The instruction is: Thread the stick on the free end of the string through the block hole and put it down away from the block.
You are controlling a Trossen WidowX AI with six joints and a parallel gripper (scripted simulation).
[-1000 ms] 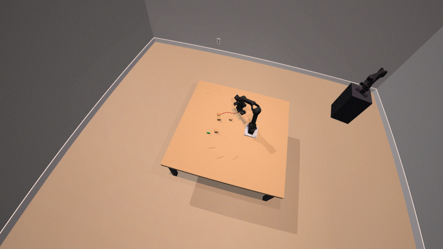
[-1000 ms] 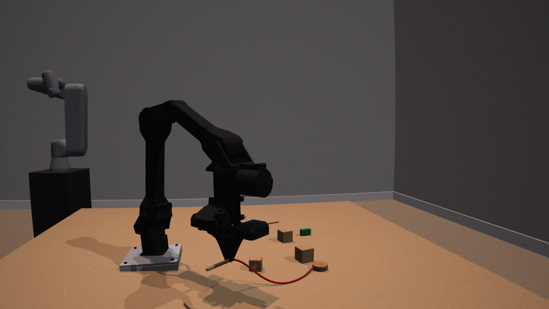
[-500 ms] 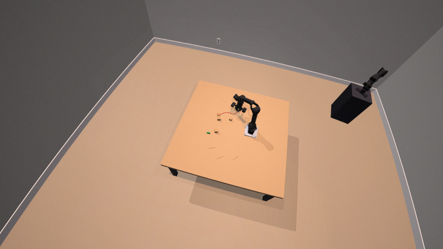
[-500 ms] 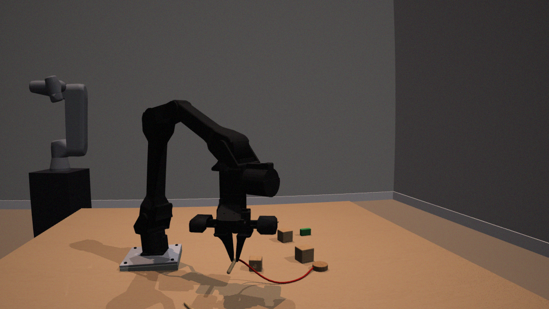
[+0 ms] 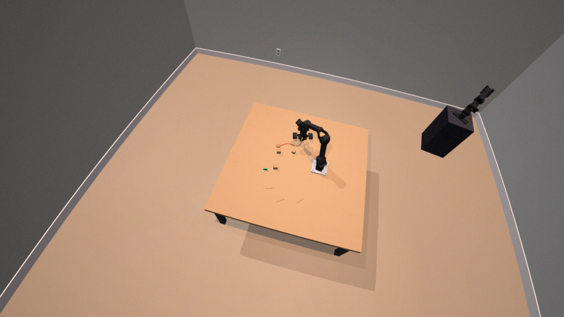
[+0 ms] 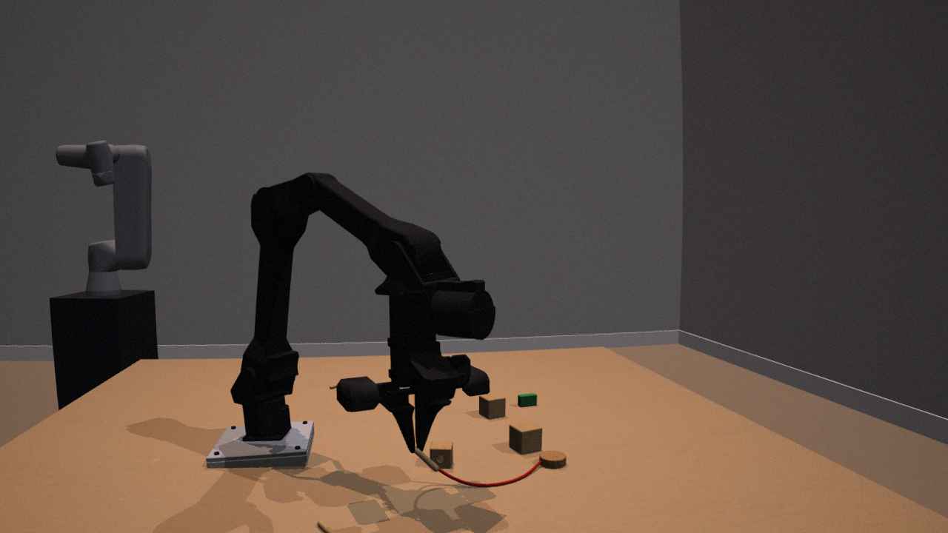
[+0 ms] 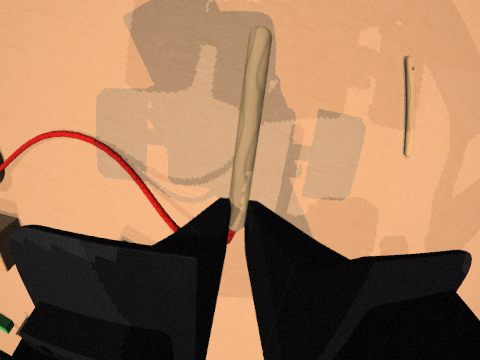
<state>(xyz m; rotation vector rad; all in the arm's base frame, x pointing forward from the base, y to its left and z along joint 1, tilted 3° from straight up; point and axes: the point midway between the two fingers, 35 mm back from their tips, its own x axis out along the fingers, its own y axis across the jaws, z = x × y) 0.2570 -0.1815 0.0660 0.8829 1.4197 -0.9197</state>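
Now: gripper tip 1 cm to the left of the thin wooden stick and 1 cm short of it. Round my gripper tip: round wooden button 20 cm ahead, 11 cm to the left, 6 cm below; then small green block 40 cm to the left, 19 cm ahead, 5 cm below.
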